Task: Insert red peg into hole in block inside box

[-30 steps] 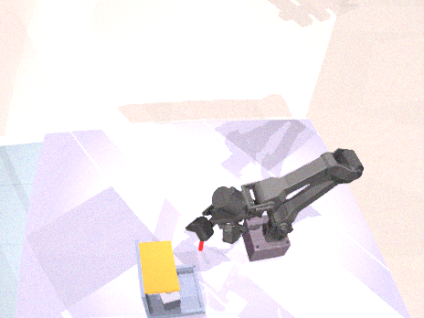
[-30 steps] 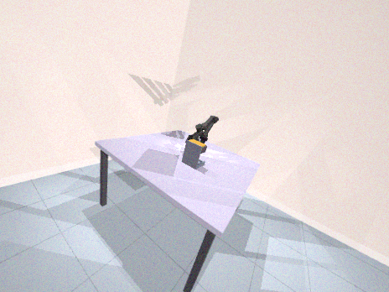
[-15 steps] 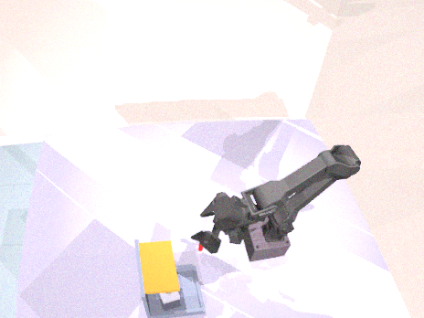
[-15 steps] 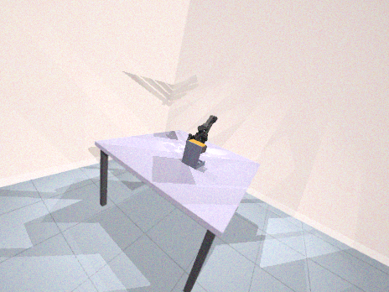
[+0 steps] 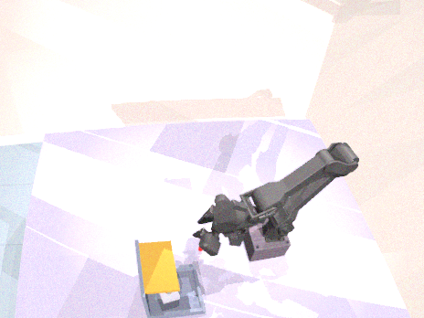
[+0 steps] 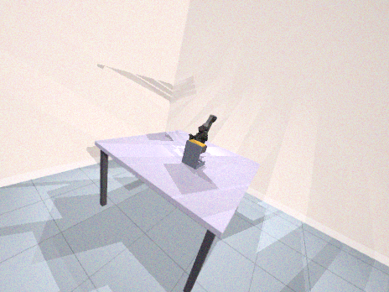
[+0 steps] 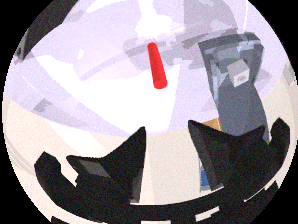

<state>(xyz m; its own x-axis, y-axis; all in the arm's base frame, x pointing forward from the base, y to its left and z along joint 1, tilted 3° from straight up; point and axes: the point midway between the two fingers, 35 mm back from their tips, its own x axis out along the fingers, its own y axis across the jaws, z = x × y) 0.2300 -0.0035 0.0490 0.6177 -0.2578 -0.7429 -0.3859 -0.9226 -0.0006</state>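
Right now my gripper tip is 80 mm above the red peg, 20 mm past it and 10 mm to the right of it. Round my gripper tip: box floor (170 mm to the left, 110 mm below, 80 mm ahead); then orange roof (170 mm to the left, 110 mm ahead, 100 mm above).
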